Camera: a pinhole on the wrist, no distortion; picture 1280 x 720 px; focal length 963.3 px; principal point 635.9 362.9 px. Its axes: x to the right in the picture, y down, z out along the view. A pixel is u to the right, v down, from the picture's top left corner.
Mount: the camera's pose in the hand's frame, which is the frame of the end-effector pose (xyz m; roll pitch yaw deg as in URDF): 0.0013 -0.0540 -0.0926 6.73 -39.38 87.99
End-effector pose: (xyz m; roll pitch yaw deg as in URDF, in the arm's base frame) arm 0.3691 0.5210 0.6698 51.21 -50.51 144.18
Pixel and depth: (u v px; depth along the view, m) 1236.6 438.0 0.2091
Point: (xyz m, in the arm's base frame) 0.4833 0.6516 0.6941
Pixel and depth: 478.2 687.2 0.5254
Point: 0.6097 0.9647 0.4519
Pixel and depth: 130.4 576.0 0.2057
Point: 0.3514 0.7430 0.5154
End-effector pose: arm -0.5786 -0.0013 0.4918 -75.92 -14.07 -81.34
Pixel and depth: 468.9 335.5 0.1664
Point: -0.6101 0.0176 0.6716
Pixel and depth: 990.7 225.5 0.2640
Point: -0.4489 -0.0022 0.6839
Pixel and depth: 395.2 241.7 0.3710
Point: -0.5432 0.0184 0.8795
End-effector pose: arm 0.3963 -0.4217 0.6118 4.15 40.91 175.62
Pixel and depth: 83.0 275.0 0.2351
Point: 0.4028 -0.1157 0.5682
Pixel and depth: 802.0 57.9 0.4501
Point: 0.1017 -0.1044 0.6917
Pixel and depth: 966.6 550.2 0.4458
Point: 0.2237 -0.1609 0.8921
